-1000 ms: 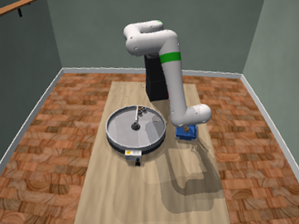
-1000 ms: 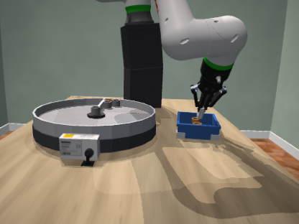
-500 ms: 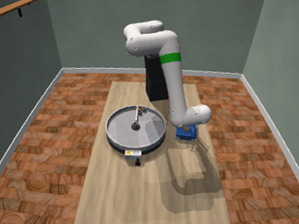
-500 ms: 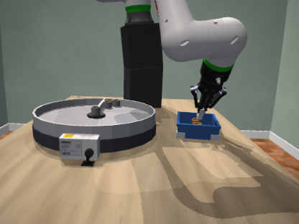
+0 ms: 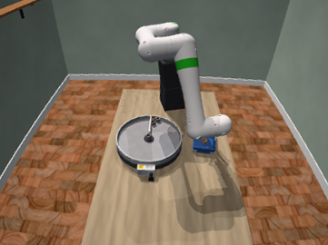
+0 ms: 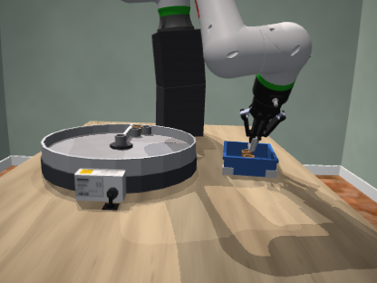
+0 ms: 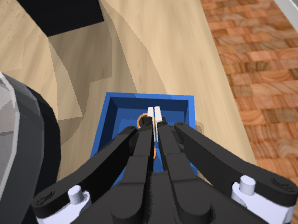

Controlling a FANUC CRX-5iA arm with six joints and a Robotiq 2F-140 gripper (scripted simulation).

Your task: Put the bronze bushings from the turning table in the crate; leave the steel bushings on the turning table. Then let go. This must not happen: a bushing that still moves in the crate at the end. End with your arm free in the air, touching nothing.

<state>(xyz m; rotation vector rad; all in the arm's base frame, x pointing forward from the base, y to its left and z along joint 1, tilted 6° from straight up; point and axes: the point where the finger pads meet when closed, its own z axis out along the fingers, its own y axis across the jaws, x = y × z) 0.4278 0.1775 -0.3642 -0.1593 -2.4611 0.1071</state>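
My hand is 40 mm short of the blue crate, 40 mm above it and 20 mm to the left of it.
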